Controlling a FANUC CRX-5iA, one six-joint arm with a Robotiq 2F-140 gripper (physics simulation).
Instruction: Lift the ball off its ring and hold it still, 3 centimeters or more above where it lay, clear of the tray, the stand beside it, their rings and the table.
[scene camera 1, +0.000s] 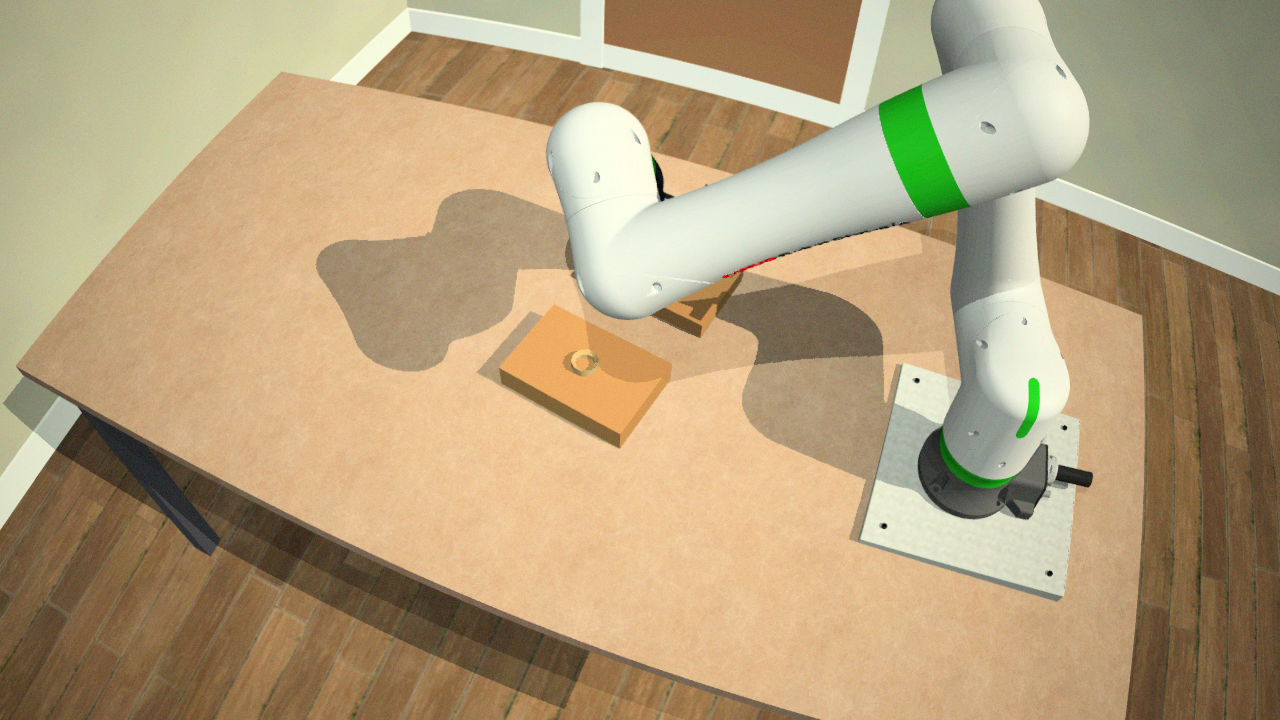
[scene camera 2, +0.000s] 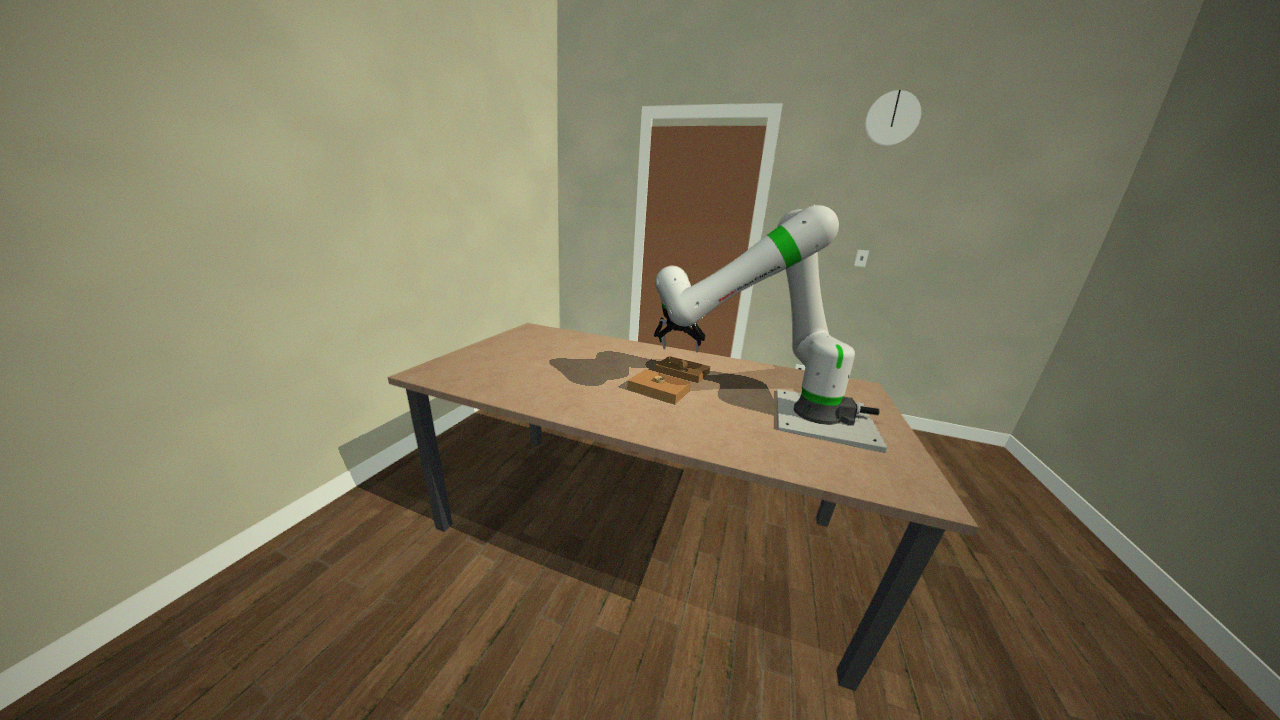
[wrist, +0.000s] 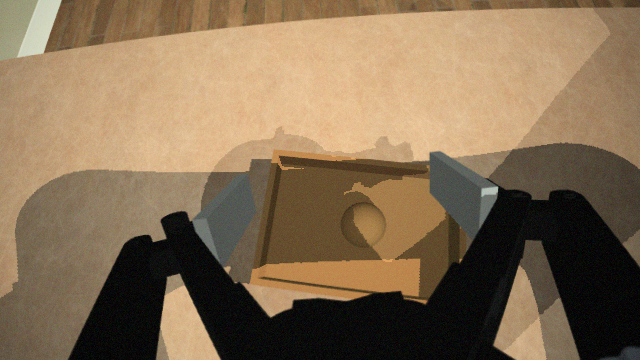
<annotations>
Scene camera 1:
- orange-brown tray: 694, 313
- orange stand: 598, 381
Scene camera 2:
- orange-brown tray: 695, 372
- orange stand: 653, 384
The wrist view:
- gripper: 339, 183
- orange-brown tray: 300, 247
</annotations>
